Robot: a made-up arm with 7 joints. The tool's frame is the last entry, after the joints. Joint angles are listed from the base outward.
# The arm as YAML. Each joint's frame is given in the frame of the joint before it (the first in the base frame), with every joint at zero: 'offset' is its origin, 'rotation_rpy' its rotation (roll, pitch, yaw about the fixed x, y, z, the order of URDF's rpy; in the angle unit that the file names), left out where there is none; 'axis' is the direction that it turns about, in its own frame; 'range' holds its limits. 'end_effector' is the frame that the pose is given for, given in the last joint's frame.
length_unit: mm
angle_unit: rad
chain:
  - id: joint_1
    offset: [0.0, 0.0, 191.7]
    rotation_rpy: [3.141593, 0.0, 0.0]
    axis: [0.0, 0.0, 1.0]
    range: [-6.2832, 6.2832]
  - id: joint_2
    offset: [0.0, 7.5, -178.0]
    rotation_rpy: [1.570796, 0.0, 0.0]
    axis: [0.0, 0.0, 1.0]
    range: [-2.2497, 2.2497]
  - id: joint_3
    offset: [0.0, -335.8, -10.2]
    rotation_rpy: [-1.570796, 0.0, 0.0]
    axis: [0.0, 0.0, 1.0]
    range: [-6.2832, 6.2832]
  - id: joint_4
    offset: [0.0, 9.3, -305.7]
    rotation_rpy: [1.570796, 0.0, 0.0]
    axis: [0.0, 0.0, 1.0]
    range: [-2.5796, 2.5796]
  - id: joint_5
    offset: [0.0, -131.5, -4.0]
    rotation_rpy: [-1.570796, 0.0, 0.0]
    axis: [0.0, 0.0, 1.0]
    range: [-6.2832, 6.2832]
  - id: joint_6
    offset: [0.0, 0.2, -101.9]
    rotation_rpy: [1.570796, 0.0, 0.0]
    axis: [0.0, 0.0, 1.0]
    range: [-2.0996, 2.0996]
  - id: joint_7
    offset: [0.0, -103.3, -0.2]
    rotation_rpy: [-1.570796, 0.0, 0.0]
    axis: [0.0, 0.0, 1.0]
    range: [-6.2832, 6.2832]
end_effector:
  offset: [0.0, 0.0, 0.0]
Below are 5 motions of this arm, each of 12 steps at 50 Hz.
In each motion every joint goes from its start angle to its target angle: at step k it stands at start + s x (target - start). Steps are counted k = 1, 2, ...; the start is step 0. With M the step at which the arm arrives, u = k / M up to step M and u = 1 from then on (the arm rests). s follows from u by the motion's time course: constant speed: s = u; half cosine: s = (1 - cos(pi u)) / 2; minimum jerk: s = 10 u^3 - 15 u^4 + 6 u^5.
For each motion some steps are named. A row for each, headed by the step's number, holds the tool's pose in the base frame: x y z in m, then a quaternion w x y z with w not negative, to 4 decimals.
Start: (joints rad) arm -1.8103 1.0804 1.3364 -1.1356 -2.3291 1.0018 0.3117
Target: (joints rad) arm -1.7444 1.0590 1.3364 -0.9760 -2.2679 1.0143 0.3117
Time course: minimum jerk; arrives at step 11
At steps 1, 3, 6, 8, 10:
1: -0.4117 0.5353 0.7198 0.8654 -0.1005 0.4822 0.0922
3: -0.4070 0.5435 0.7234 0.8652 -0.0923 0.4861 0.0814
6: -0.3873 0.5737 0.7369 0.8632 -0.0617 0.4994 0.0411
8: -0.3733 0.5922 0.7452 0.8609 -0.0425 0.5068 0.0156
10: -0.3670 0.6000 0.7487 0.8597 -0.0343 0.5097 0.0046

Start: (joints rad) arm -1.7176 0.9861 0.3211 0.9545 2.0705 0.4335 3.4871
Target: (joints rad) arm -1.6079 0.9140 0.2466 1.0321 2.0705 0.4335 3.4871
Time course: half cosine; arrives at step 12
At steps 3, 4, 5, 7, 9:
3: 0.0357 0.8399 0.6537 0.2544 0.5054 0.4828 -0.6684
4: 0.0443 0.8369 0.6566 0.2498 0.5049 0.4811 -0.6717
5: 0.0541 0.8333 0.6600 0.2445 0.5042 0.4791 -0.6756
7: 0.0748 0.8250 0.6673 0.2332 0.5027 0.4751 -0.6835
9: 0.0921 0.8172 0.6735 0.2236 0.5014 0.4718 -0.6900

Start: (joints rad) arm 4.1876 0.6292 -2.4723 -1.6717 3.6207 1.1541 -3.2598
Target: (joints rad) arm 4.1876 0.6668 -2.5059 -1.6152 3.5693 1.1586 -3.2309
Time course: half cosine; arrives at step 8
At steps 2, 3, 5, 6, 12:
2: -0.0575 0.5093 0.6851 0.6304 -0.3443 -0.1983 0.6668
3: -0.0608 0.5130 0.6826 0.6291 -0.3415 -0.1971 0.6699
5: -0.0688 0.5216 0.6766 0.6258 -0.3349 -0.1941 0.6772
6: -0.0722 0.5252 0.6740 0.6244 -0.3320 -0.1928 0.6803
12: -0.0753 0.5284 0.6717 0.6231 -0.3294 -0.1915 0.6831

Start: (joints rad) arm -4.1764 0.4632 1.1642 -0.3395 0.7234 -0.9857 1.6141
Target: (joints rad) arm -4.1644 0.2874 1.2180 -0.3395 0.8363 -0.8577 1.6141
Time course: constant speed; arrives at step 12
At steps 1, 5, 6, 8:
1: -0.0649 -0.3906 1.1854 0.6102 -0.7051 -0.3218 0.1642
5: -0.0461 -0.3529 1.2083 0.5889 -0.7375 -0.2855 0.1668
6: -0.0413 -0.3433 1.2137 0.5831 -0.7454 -0.2764 0.1675
8: -0.0314 -0.3237 1.2241 0.5708 -0.7609 -0.2582 0.1689

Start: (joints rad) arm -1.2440 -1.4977 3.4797 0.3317 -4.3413 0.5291 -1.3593
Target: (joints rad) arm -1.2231 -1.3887 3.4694 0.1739 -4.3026 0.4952 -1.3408
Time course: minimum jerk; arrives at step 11
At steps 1, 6, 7, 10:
1: -0.3722 -0.8820 0.3790 0.4393 0.0798 0.7438 0.4973
6: -0.3722 -0.8828 0.4660 0.4098 0.0580 0.7863 0.4587
7: -0.3717 -0.8814 0.4900 0.4011 0.0527 0.7975 0.4476
10: -0.3703 -0.8777 0.5278 0.3869 0.0447 0.8147 0.4297

